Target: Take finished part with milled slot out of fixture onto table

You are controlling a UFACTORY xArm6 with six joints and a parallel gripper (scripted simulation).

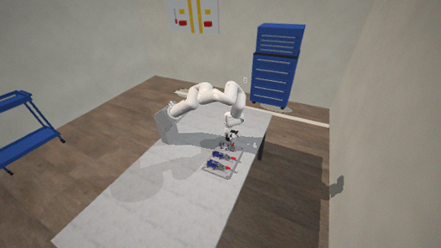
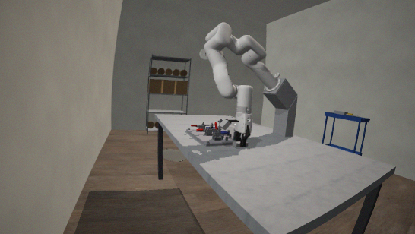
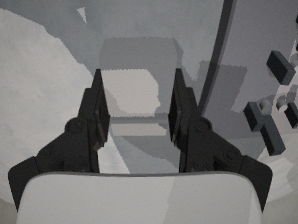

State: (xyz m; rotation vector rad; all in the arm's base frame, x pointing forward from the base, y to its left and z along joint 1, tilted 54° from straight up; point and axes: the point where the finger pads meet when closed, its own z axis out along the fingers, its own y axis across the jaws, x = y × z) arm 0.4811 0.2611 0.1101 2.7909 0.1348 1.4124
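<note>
The finished grey part lies 10 mm behind my hand and 10 mm below it. From my hand the other things lie so: grey fixture plate (80 mm ahead, 220 mm to the right, 20 mm below).
</note>
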